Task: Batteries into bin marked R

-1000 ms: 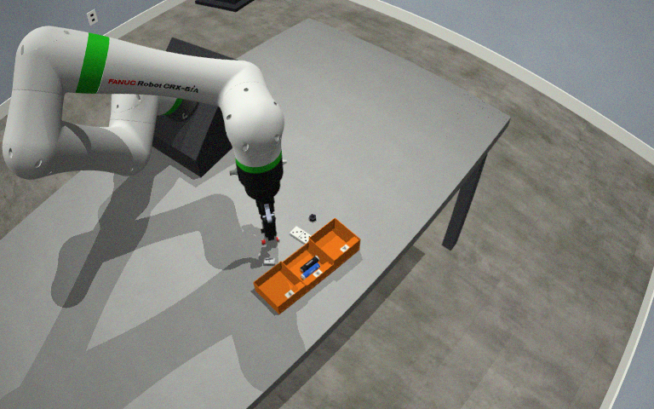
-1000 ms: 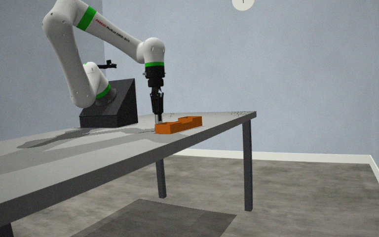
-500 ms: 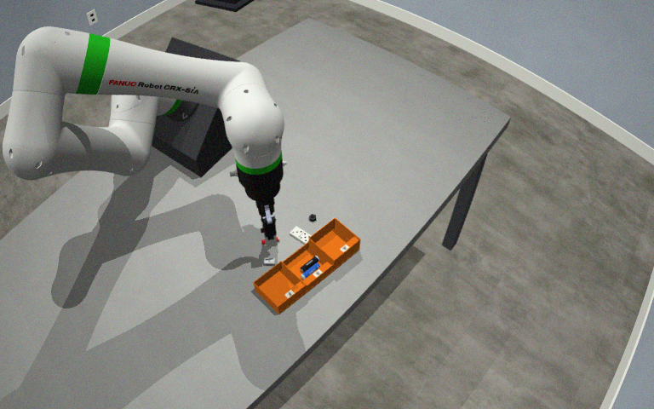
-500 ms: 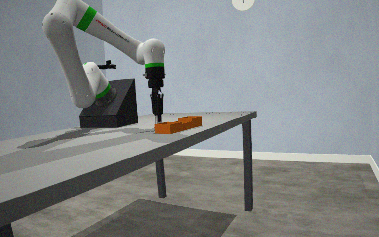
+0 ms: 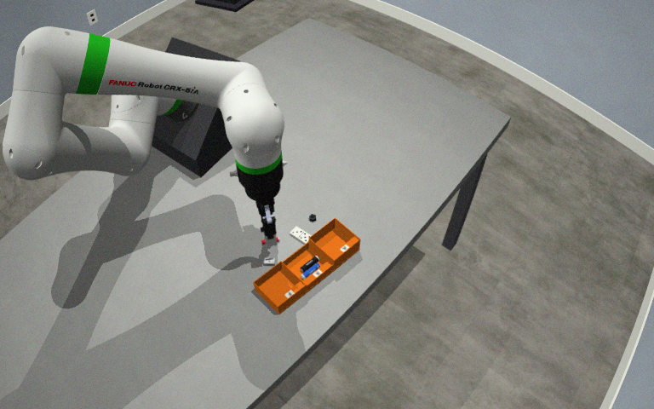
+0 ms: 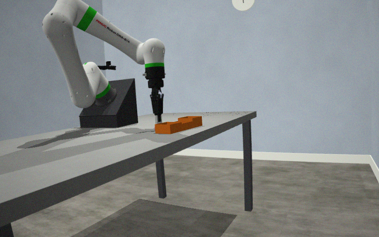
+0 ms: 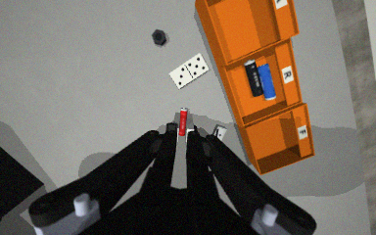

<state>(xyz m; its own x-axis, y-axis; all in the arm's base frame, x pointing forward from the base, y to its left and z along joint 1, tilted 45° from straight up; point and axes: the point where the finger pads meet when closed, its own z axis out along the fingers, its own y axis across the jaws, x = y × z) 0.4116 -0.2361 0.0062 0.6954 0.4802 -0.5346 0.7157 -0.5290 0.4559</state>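
Right now my hand is 120 mm short of the orange bin, 20 mm to the left of it and 10 mm above it. Also, from my hand: black battery (120 mm ahead, 20 mm below, 10 mm to the right); white domino (50 mm to the left, 50 mm ahead, 30 mm below); red battery (30 mm below).
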